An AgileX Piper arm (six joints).
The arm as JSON. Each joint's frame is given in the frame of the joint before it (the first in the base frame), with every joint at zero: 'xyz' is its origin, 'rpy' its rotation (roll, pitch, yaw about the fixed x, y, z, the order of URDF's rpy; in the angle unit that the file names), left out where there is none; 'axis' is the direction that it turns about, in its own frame. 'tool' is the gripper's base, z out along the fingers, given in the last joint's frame.
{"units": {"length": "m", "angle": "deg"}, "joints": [
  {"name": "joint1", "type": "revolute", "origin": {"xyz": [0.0, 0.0, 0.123], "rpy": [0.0, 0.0, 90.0]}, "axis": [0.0, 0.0, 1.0]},
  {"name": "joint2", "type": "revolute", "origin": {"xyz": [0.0, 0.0, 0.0], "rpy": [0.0, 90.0, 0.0]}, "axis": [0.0, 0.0, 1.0]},
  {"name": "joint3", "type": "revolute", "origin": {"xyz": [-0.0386, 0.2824, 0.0]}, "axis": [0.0, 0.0, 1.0]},
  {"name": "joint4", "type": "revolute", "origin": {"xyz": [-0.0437, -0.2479, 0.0], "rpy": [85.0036, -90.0, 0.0]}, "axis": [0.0, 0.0, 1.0]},
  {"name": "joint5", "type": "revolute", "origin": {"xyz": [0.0, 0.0, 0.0], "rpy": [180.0, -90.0, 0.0]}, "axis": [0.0, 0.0, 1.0]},
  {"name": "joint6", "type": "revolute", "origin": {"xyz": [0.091, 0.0, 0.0], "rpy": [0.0, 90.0, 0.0]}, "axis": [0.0, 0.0, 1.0]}
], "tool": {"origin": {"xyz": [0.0, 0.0, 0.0], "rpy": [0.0, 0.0, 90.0]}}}
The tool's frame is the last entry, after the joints.
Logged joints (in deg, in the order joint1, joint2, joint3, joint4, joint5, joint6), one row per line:
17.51 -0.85 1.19 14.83 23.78 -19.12
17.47 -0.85 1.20 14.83 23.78 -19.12
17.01 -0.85 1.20 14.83 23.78 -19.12
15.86 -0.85 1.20 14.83 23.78 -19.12
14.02 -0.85 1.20 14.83 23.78 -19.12
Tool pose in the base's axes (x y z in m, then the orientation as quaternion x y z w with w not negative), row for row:
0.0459 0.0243 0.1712 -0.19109 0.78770 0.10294 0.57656
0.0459 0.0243 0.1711 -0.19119 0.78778 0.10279 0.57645
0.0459 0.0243 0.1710 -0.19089 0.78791 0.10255 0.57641
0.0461 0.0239 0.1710 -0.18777 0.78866 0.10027 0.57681
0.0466 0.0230 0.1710 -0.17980 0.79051 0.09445 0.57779
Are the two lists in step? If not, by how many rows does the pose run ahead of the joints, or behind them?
The pose runs 1 row behind the joints: the pose in row i belongs to the joints in row i - 1.
